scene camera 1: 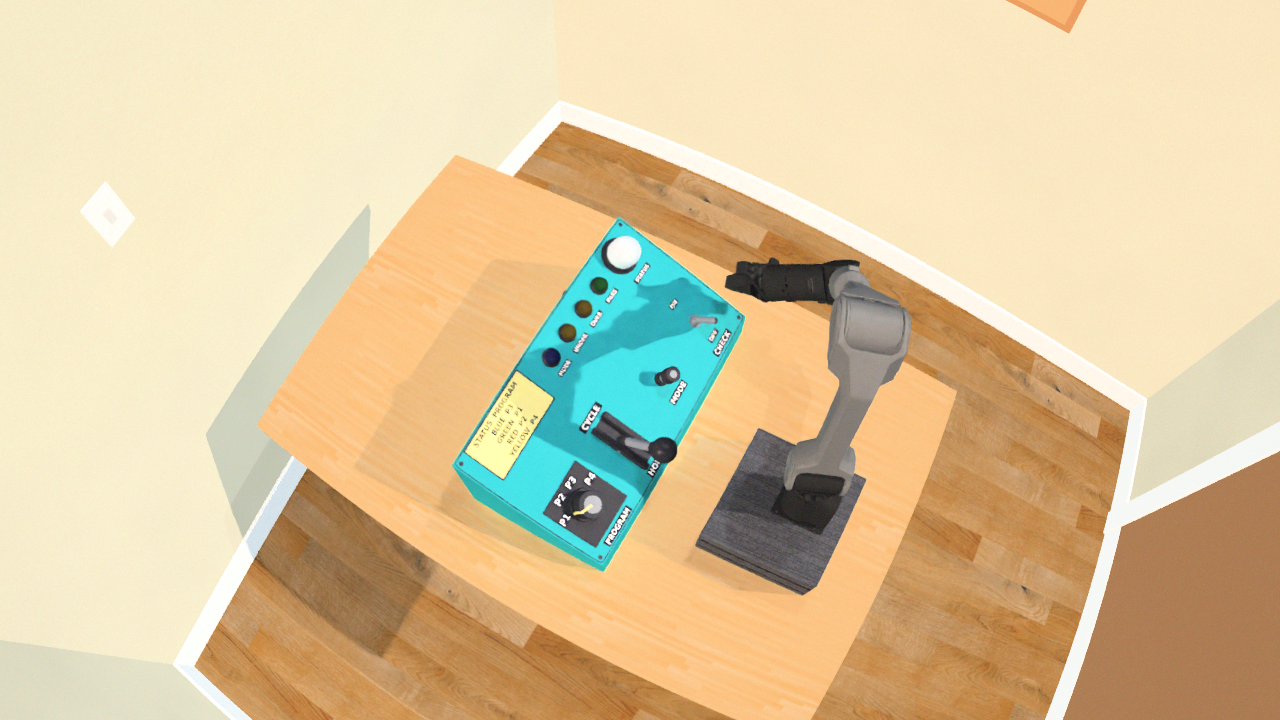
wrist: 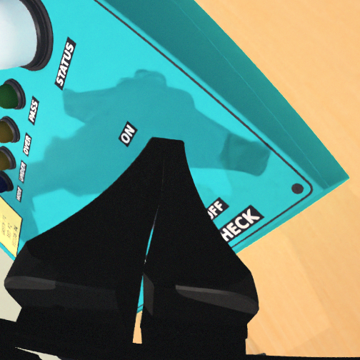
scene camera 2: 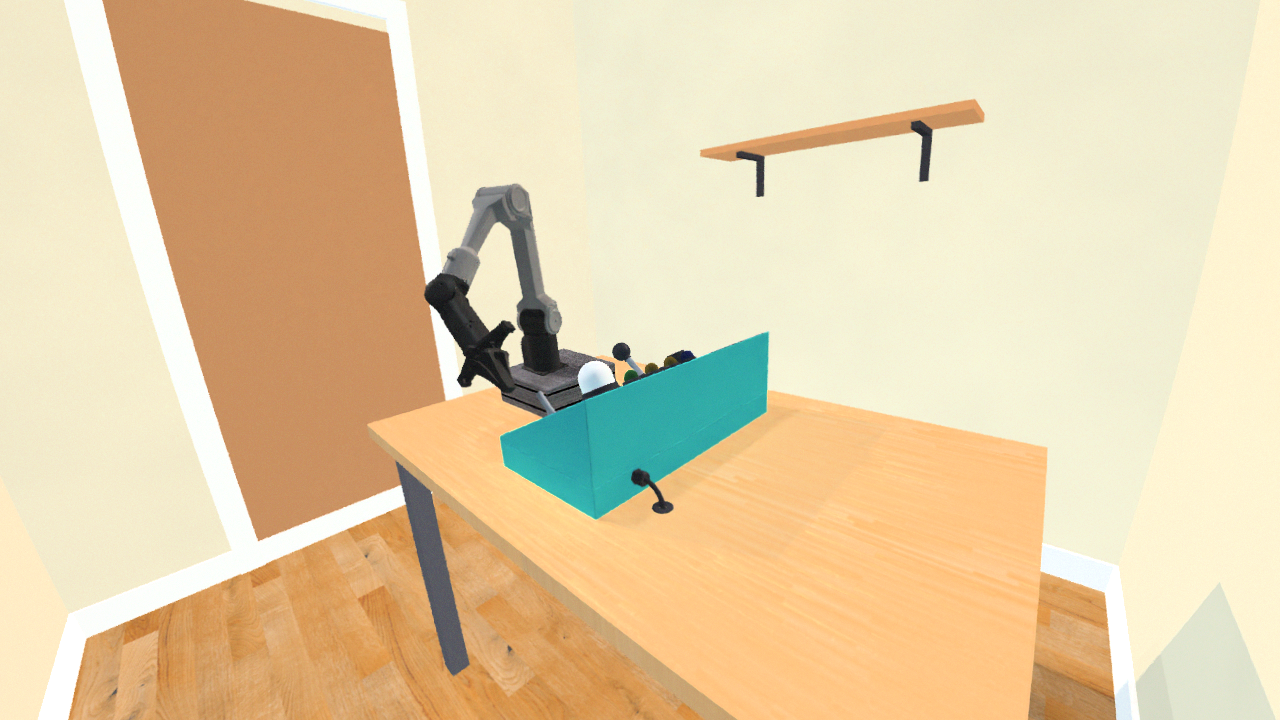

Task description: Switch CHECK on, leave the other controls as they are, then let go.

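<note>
The CHECK switch [scene camera 1: 704, 320] [scene camera 2: 546, 402] is a thin grey lever near the right corner of the turquoise panel [scene camera 1: 617, 358] [scene camera 2: 680, 420] [wrist: 115, 30]. In scene camera 1 it leans toward the OFF label [scene camera 1: 713, 335], away from the ON label [scene camera 1: 673, 304] [wrist: 128, 134]. My gripper [scene camera 1: 729, 281] [scene camera 2: 510, 387] [wrist: 165, 157] is shut and empty, its fingertips together. It hangs above the panel's corner, apart from the lever. In the wrist view the fingers hide the switch and part of the OFF and CHECK labels.
The MODE knob [scene camera 1: 667, 375], the CYCLE lever with its black ball [scene camera 1: 662, 449] and the PROGRAM dial [scene camera 1: 589, 505], pointing toward P1, are on the same panel. The white STATUS lamp [scene camera 1: 622, 254] [scene camera 2: 595, 377] [wrist: 15, 35] and several small dark lamps line its far side.
</note>
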